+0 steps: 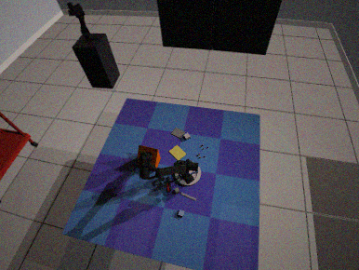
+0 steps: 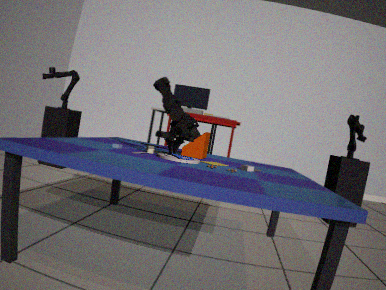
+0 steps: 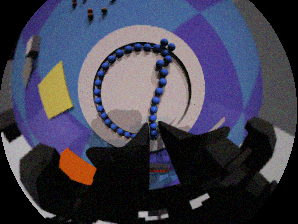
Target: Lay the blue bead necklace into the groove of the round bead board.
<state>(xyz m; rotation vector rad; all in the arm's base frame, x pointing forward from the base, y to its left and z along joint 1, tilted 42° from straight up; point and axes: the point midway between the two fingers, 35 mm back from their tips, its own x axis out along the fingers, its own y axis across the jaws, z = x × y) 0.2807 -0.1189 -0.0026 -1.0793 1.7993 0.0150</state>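
The round white bead board lies 20 mm ahead of my gripper tip, 40 mm to the left of it and 10 mm below it. The rest, counted from my gripper tip: red-handled tool: 100 mm behind, 80 mm to the right, 10 mm below; yellow card: 80 mm behind, 200 mm to the left, 10 mm below; thin pale stick: 50 mm ahead, 140 mm to the right, 10 mm below.
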